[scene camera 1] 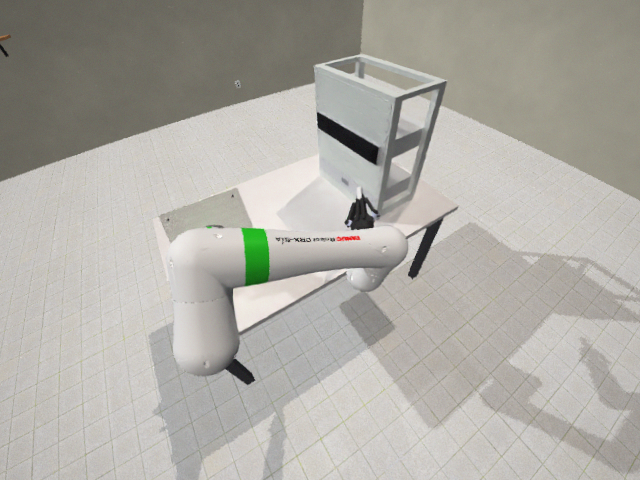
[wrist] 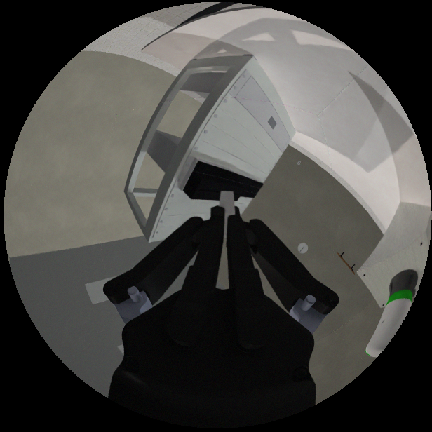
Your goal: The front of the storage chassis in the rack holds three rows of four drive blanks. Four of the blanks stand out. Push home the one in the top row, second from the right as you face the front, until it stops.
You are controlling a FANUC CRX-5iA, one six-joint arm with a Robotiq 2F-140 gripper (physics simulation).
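Frame: origin at the arm's base, x ahead, y left, z up, level; metres.
Seen in the pictures: gripper, fingertip midpoint: [scene camera 1: 359,189].
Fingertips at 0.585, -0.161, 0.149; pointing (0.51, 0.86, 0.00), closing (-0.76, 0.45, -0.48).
Observation:
A point is followed by its place in that frame, as x, y, z.
The storage chassis [scene camera 1: 347,138] {0.677, 0.089, 0.221} [wrist: 215,181] is a dark band across the pale front of the rack [scene camera 1: 354,98] {0.723, 0.119, 0.372} [wrist: 250,120]. Its drive blanks are too dark and small to tell apart, so I cannot tell which stand out. My gripper [scene camera 1: 359,197] {0.585, -0.161, 0.149} [wrist: 226,200] is shut and empty, with a pale piece at its tips. In the scene view it shows in front of the rack, toward the rack's right side. In the wrist view the tips overlap the edge of the chassis; I cannot tell the gap, and they hide part of the front behind them.
The rack stands on a pale table [scene camera 1: 276,183] {0.420, 0.472, -0.178}. Its open side frame [scene camera 1: 388,155] {0.768, -0.087, 0.203} [wrist: 172,150] borders the front panel. A grey-green plate [scene camera 1: 209,212] {0.026, 0.084, 0.090} [wrist: 400,240] lies by the arm's base. The white arm [scene camera 1: 310,253] {0.223, -0.505, 0.373} crosses in front of the table, partly hiding the gripper body.

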